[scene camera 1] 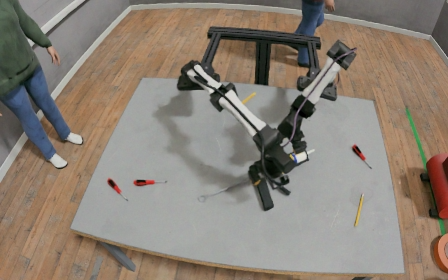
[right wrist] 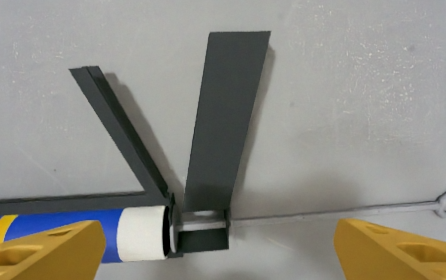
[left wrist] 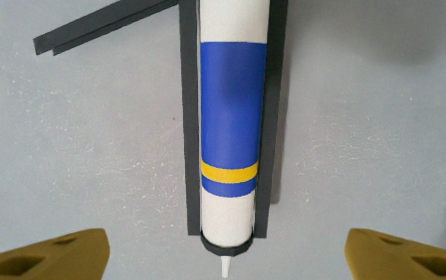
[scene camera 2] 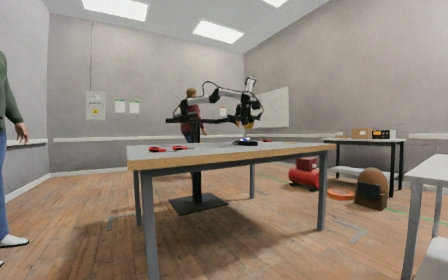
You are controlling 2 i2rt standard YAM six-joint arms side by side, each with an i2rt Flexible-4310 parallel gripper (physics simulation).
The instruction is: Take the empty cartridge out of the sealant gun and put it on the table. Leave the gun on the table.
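Frame: origin at the left arm's base, x back, y down, z right, level; metres.
Where they show: left gripper, fingertip midpoint: (scene camera 1: 289, 146) (left wrist: 227, 239) (scene camera 2: 243, 127); right gripper, fingertip midpoint: (scene camera 1: 267, 179) (right wrist: 219, 230) (scene camera 2: 248, 129); right arm's base at its link origin: (scene camera 1: 197, 80) (scene camera 2: 185, 115).
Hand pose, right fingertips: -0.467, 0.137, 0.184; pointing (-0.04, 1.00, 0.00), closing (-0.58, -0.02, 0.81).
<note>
Each offset is from my right fingertips to the top centre of the thing, as dx, dy, dz. Level surfaces: height alone.
The sealant gun (scene camera 1: 265, 196) (left wrist: 191, 150) (right wrist: 225, 115) lies on the table @(dy +0.125) (scene camera 1: 175, 220). Its rod @(+0.020, +0.098, +0.132) (scene camera 1: 225, 190) (right wrist: 325, 214) extends behind the handle. The blue and white cartridge @(+0.187, +0.066, -0.095) (scene camera 1: 301, 157) (left wrist: 232, 110) (right wrist: 142, 234) with a yellow band lies in the gun's cradle, nozzle outward; a pale disc @(+0.102, +0.081, +0.020) (right wrist: 173, 232) stands at its rear end. My left gripper (left wrist: 227, 239) is open above the nozzle end, its fingers on either side, well apart from the cartridge. My right gripper (right wrist: 219, 230) is open above the handle and rear end. In scene camera 1 the arms hide much of the gun and both grippers' fingers.
My two arms cross close together above the gun. Two red screwdrivers @(-0.129, +0.095, +0.653) (scene camera 1: 115, 186) @(-0.047, +0.095, +0.512) (scene camera 1: 145, 183) lie at the left of the table in scene camera 1, another screwdriver @(+0.294, +0.095, -0.480) (scene camera 1: 357, 151) at the right. One pencil @(-0.013, +0.117, -0.451) (scene camera 1: 359, 210) lies at the right, another pencil @(+0.576, +0.117, +0.187) (scene camera 1: 249, 98) near the back edge.
</note>
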